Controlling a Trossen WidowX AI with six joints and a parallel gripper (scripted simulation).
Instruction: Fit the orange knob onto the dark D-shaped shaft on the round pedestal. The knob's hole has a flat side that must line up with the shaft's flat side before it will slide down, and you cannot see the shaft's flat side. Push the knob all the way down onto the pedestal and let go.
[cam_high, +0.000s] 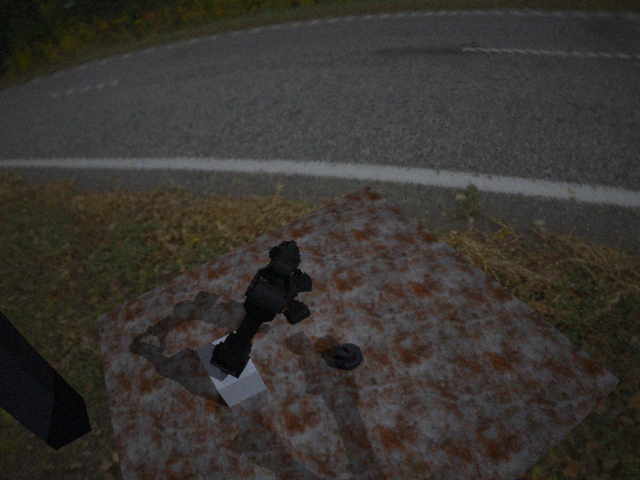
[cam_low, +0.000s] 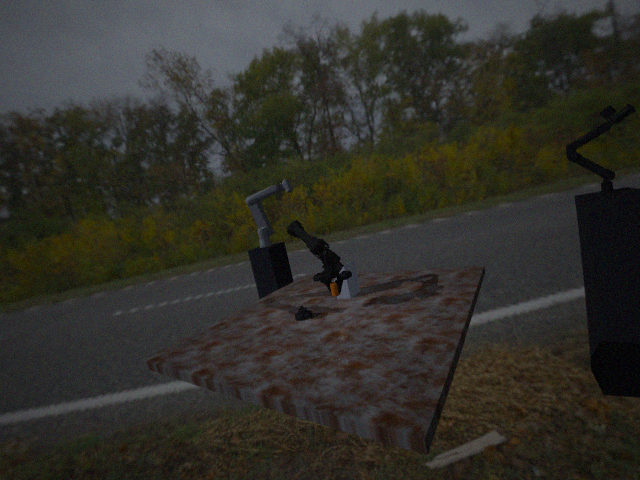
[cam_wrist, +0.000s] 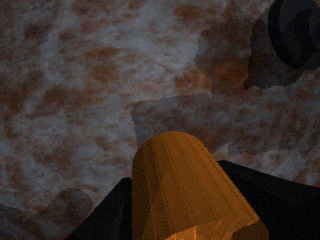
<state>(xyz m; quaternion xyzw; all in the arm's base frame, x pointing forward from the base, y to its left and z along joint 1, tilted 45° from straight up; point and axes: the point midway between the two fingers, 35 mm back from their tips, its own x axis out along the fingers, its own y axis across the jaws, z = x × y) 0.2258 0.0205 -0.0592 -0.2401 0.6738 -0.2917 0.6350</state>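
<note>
Now: gripper tip 7 cm short of the dark round pedestal, 17 cm to the left of it and 6 cm above it. The rest, counted from my gripper tip: orange knob 2 cm above.
</note>
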